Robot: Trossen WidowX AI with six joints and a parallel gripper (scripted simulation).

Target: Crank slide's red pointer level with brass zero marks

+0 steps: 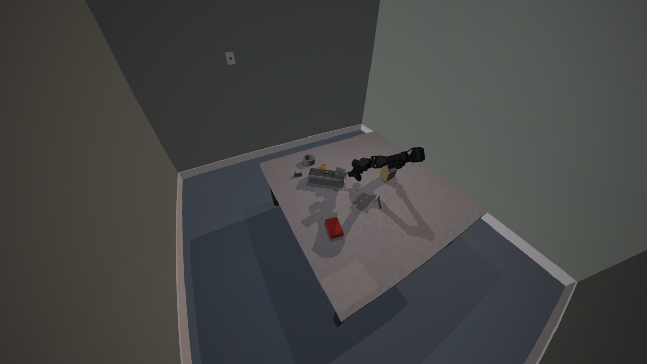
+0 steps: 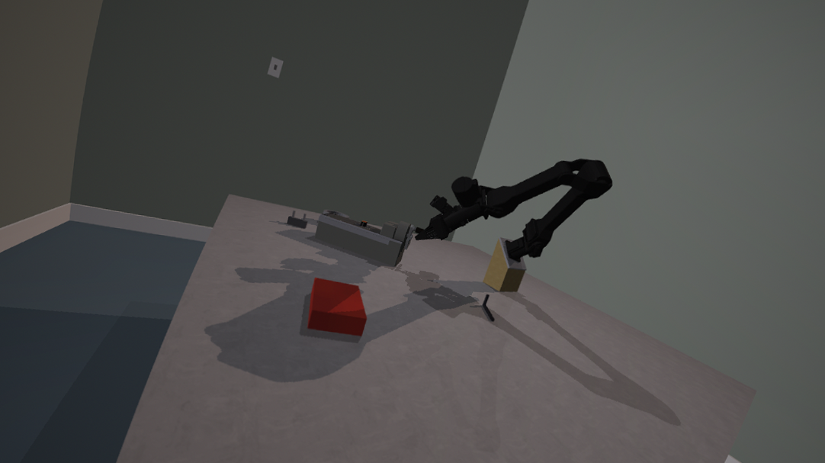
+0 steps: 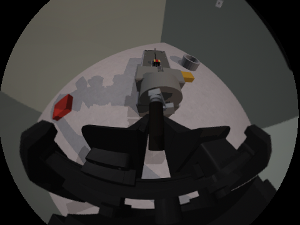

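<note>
My gripper tip is now 2 cm below the black crank handle, 1 cm to the right of it and 1 cm past it. Also, from my gripper tip: yellow block 25 cm to the right, 8 cm below, 7 cm ahead; red pointer 12 cm ahead, 11 cm to the right, 1 cm below; black bent key 24 cm to the left, 11 cm behind, 8 cm below.
</note>
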